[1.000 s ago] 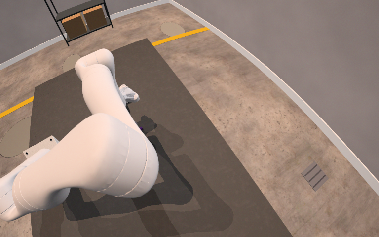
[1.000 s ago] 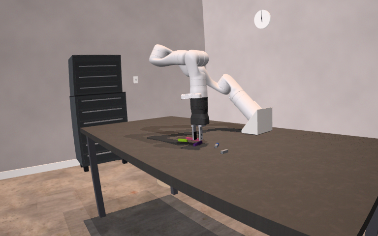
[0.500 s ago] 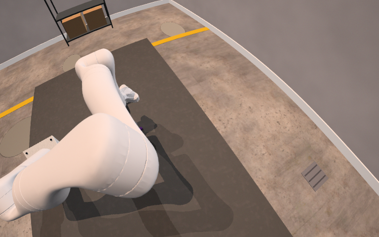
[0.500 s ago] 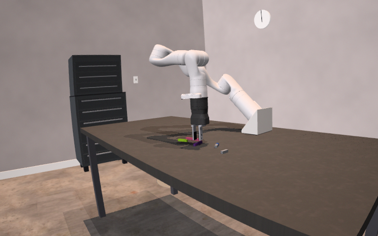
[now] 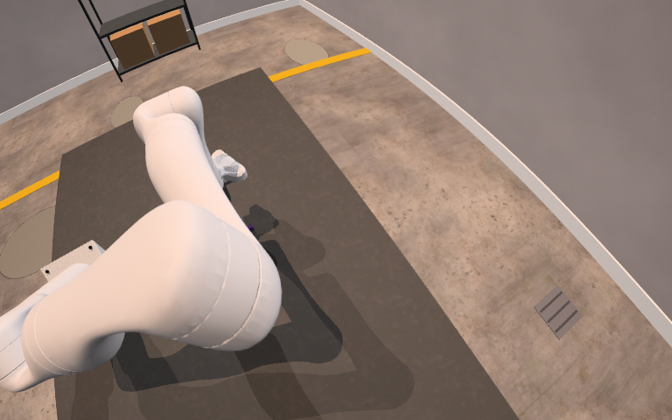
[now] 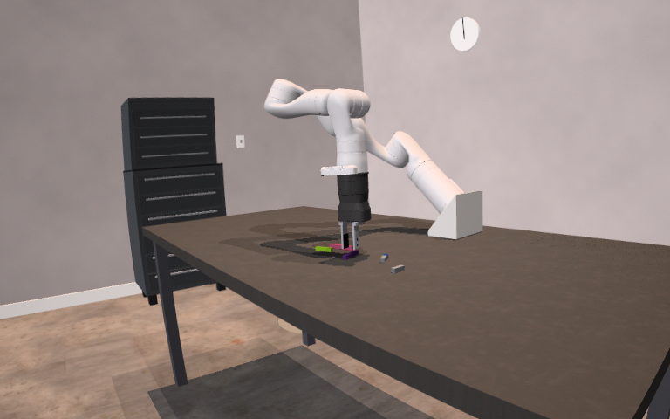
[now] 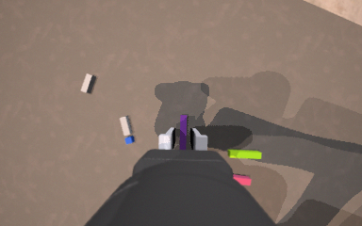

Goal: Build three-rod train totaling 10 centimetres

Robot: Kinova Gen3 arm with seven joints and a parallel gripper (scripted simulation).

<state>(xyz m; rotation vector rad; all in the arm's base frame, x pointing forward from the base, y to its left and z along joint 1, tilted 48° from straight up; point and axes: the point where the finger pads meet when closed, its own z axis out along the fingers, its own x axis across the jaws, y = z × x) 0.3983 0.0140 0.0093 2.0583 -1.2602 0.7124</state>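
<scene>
My hand is 3 cm above the purple rod. Round my hand: lime rod: 1 cm ahead, 10 cm to the right, 3 cm below; pink rod: 4 cm behind, 9 cm to the right, 3 cm below; blue rod: 5 cm behind, 7 cm to the left, 3 cm below.
</scene>
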